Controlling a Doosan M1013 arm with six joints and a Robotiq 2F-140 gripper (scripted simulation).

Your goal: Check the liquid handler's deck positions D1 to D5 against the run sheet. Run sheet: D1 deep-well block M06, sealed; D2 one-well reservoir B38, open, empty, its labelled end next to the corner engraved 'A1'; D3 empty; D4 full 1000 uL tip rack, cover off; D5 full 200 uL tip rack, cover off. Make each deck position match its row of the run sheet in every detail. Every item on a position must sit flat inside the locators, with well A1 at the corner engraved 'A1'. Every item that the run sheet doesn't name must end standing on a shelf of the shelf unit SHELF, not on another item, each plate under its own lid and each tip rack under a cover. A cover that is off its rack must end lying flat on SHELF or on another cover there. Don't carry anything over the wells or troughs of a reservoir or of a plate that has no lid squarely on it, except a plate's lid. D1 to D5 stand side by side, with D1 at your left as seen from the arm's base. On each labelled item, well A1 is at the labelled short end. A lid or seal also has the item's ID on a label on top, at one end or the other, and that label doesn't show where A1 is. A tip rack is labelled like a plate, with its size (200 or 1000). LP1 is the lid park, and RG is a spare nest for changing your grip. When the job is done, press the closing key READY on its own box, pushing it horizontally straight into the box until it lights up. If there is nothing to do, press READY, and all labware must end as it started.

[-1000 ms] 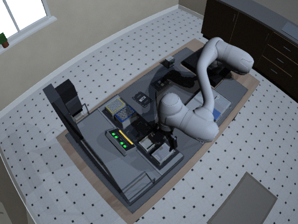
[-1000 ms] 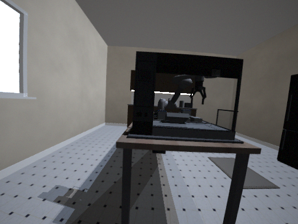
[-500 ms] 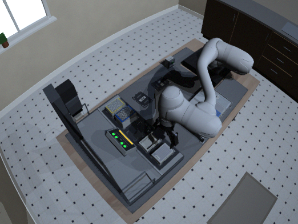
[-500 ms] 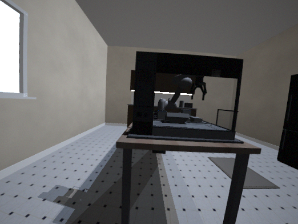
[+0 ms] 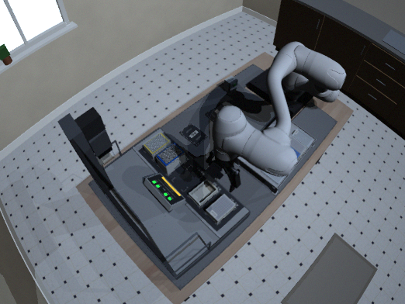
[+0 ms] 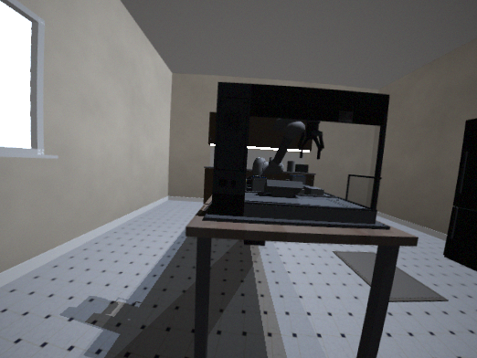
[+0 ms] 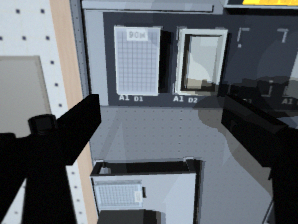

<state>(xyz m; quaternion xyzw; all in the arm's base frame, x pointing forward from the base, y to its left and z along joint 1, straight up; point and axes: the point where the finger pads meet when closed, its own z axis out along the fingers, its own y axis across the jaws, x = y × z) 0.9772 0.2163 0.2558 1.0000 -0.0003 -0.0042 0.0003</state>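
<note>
My hand is 46 cm to the left of the clear tip rack cover, 19 cm above it and 1 cm short of it. Round my hand: blue-framed tip rack 34 cm to the right, 19 cm below, 1 cm ahead; deep-well block 23 cm below, 4 cm to the left, 2 cm ahead; white one-well reservoir 25 cm below, 9 cm to the right, 2 cm ahead.
</note>
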